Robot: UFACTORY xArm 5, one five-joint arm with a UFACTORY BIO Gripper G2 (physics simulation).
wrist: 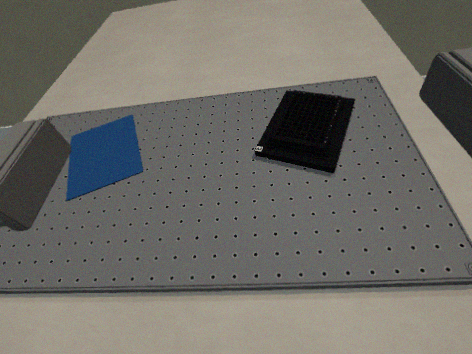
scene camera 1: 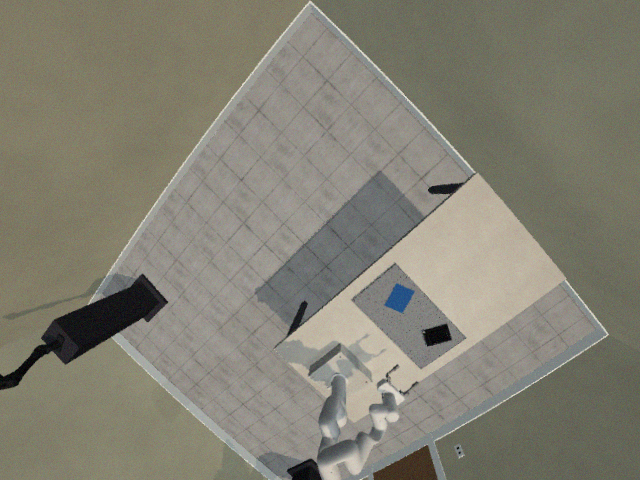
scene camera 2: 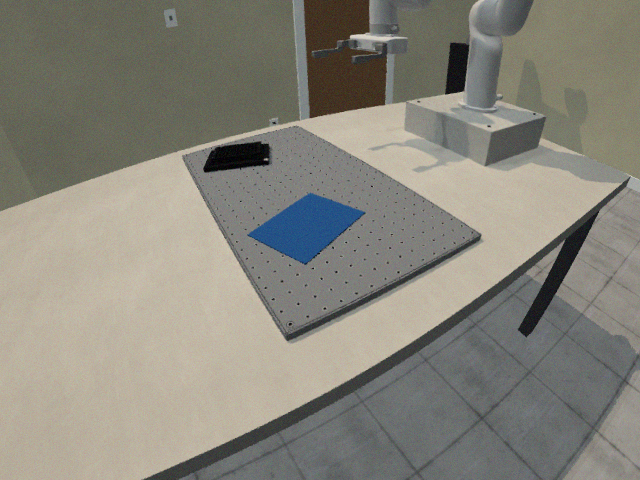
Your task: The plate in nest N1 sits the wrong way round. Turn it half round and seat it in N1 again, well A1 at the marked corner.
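A black well plate (scene camera 1: 437, 334) (scene camera 2: 240, 150) (wrist: 307, 117) lies flat in the black nest N1 (scene camera 2: 235, 166) (wrist: 295, 160). The two are hard to tell apart in colour. A small white mark shows at one corner of the nest, at its near left in the wrist view. Well A1 cannot be made out. My gripper (scene camera 1: 407, 374) (scene camera 2: 333, 56) (wrist: 245, 127) is wide open and empty. It hangs high above the table, on the arm-base side of the board, well away from the plate.
The nest stands on a grey perforated board (scene camera 1: 413, 356) (scene camera 2: 392, 268) (wrist: 230, 257). A flat blue rectangle (scene camera 1: 399, 298) (scene camera 2: 307, 227) (wrist: 104, 157) lies on the board, apart from the nest. The arm stands on a grey block (scene camera 1: 356, 363) (scene camera 2: 444, 136) on the table (scene camera 1: 496, 248) (scene camera 2: 129, 310).
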